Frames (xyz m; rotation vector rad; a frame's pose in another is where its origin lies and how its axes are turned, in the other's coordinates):
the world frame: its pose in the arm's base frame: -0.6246 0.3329 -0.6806 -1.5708 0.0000 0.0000
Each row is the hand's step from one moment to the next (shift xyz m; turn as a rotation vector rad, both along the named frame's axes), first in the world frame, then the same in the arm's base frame.
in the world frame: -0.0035 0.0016 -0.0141 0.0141 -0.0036 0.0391
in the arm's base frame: -0.0035 -0.0141 -0.0016 0.0141 0.0391 0.0036
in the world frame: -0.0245 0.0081 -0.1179 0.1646 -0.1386 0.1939
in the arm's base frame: -0.0245 -0.1179 -0.0081 0.1646 0.1939 0.1386
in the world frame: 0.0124 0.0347 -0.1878 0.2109 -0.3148 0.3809
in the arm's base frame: 0.0124 -0.1878 -0.0347 0.2109 0.3809 0.3148
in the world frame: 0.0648 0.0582 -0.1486 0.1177 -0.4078 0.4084
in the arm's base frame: 0.0648 -0.1486 -0.0582 0.1177 0.4084 0.4078
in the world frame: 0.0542 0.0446 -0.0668 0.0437 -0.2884 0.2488
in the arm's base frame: 0.0542 -0.0668 -0.0446 0.0437 0.2488 0.2884
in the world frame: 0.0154 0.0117 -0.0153 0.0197 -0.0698 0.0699
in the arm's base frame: 0.0154 -0.0153 -0.0117 0.0197 0.0699 0.0698
